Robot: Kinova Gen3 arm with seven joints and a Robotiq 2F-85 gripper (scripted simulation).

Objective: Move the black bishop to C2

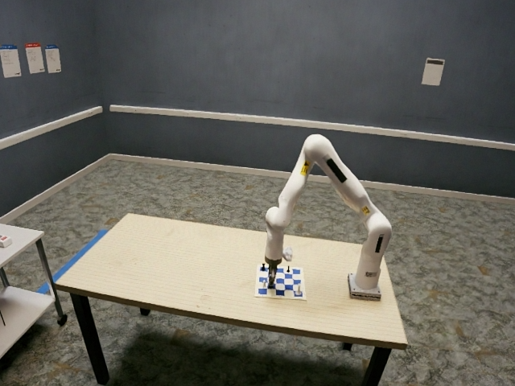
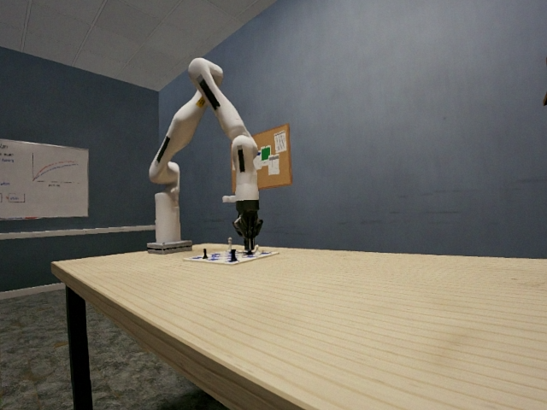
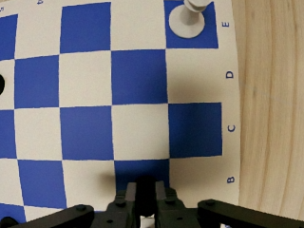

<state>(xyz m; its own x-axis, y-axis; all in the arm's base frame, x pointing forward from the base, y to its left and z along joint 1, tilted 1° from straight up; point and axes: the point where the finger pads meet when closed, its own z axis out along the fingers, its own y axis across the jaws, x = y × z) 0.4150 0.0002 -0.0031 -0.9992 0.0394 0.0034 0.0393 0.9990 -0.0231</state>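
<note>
Now: hand 3 cm short of the white pawn and 2 cm above it. Round my hand: black piece 9 cm behind, 11 cm to the right, 2 cm below; chessboard 4 cm behind, 4 cm to the right, 4 cm below; white chess piece 12 cm behind, 4 cm to the left, 1 cm below.
</note>
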